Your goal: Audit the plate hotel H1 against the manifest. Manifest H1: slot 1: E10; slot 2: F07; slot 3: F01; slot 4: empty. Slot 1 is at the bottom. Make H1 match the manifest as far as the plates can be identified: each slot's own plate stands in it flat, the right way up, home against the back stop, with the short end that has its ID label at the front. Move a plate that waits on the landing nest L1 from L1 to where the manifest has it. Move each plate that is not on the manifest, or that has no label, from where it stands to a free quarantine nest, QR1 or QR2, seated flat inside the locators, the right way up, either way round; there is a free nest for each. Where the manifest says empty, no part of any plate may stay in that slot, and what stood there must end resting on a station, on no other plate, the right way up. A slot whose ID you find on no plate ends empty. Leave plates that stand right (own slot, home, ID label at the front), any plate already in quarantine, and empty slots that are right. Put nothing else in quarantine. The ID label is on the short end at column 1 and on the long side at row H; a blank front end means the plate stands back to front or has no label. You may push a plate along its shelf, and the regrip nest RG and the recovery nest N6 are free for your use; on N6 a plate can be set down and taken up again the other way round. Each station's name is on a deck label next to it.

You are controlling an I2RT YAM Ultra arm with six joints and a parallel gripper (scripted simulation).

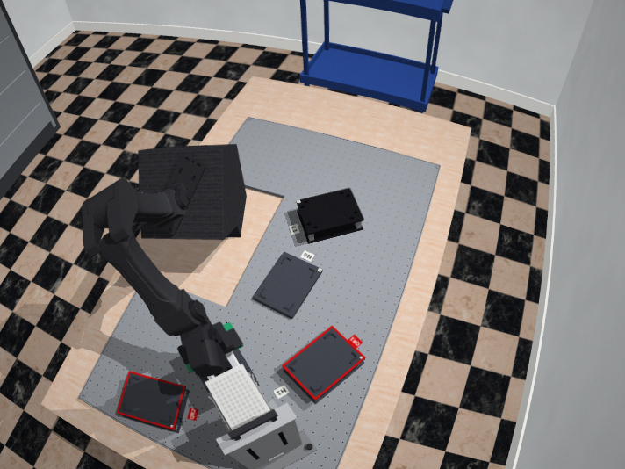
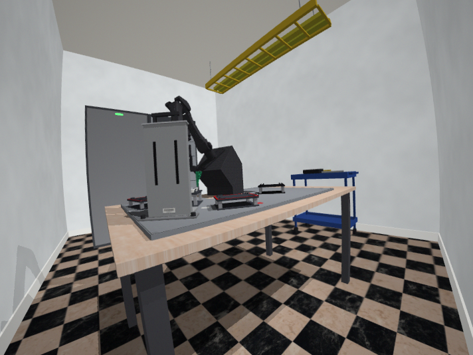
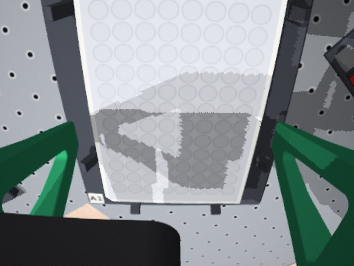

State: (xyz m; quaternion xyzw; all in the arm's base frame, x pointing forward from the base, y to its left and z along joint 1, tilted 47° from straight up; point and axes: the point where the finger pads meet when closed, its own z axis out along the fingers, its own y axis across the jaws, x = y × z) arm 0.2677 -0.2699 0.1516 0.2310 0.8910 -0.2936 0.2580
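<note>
Right now my hand is 30 mm above the RG nest. From my hand the other things lie so: red-framed quarantine nest QR1: 230 mm ahead, 100 mm to the left, 50 mm below; red-framed quarantine nest QR2: 120 mm behind, 170 mm to the right, 50 mm below; H1 deck label: 160 mm ahead, 90 mm below.
</note>
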